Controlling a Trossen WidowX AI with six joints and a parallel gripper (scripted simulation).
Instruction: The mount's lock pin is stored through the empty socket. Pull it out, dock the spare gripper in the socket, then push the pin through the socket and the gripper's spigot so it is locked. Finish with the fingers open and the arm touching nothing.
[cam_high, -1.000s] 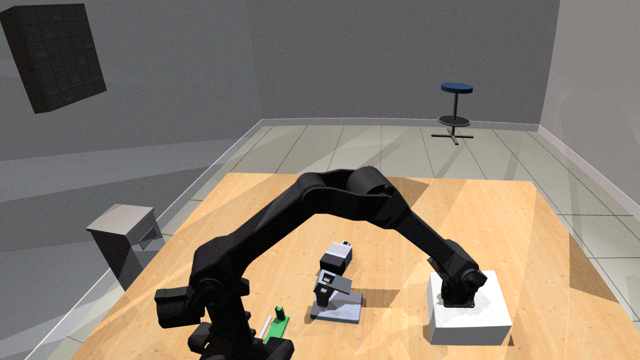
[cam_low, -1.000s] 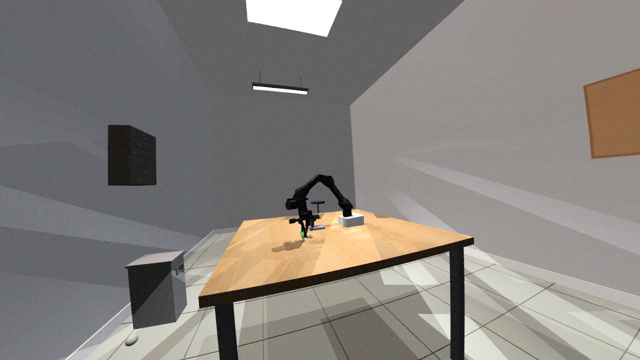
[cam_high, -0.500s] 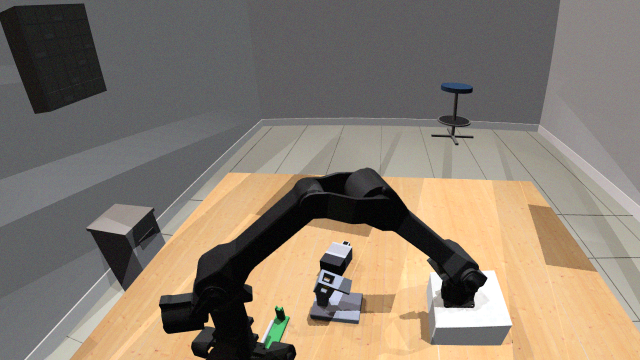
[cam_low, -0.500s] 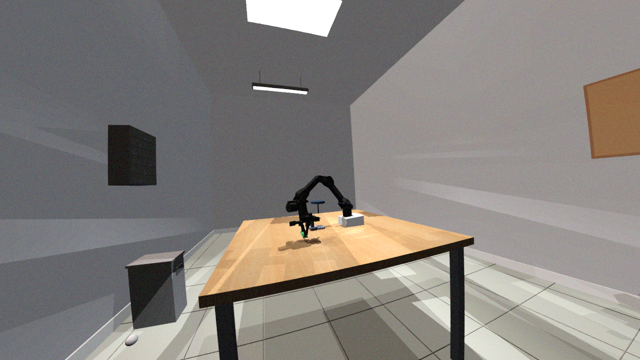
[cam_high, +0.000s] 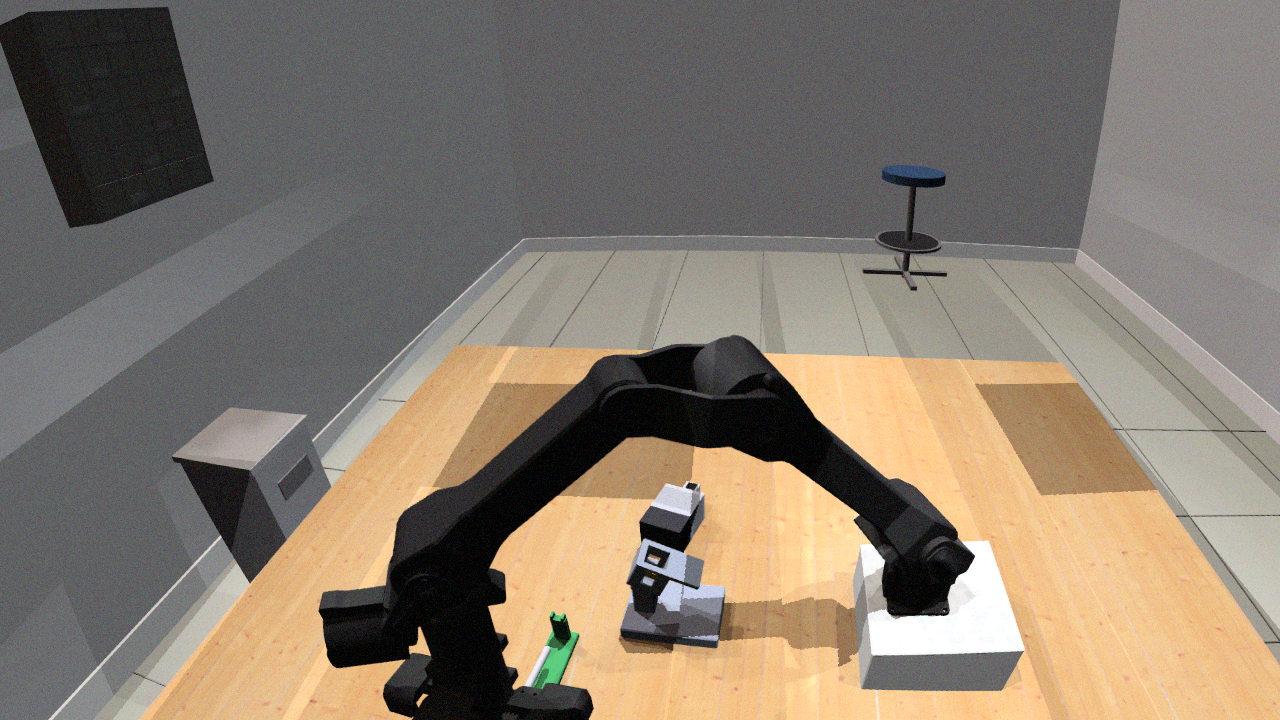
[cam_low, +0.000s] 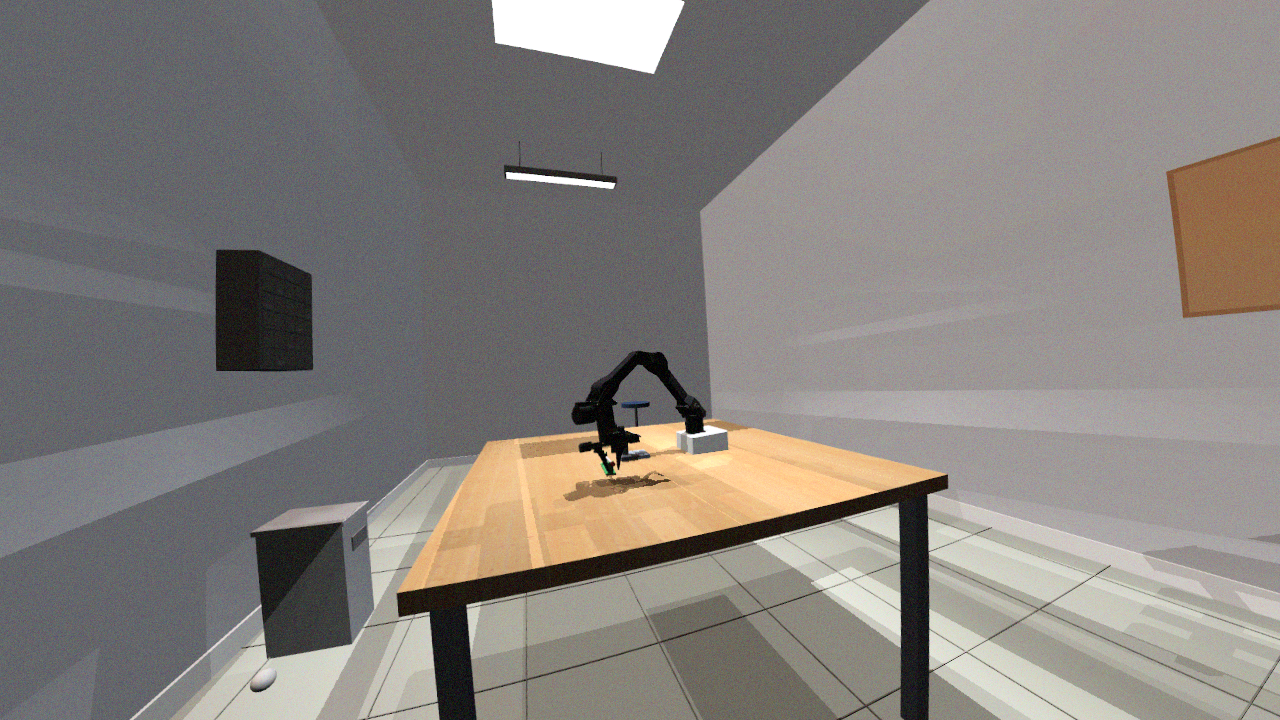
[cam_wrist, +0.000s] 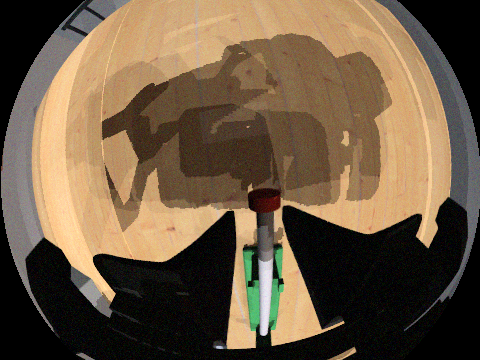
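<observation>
My gripper tip is 100 mm to the left of the green cradle. Also, from my gripper tip: spare gripper (380 mm to the right, 90 mm behind); then grey mount (220 mm to the right, 110 mm behind, 30 mm above).
</observation>
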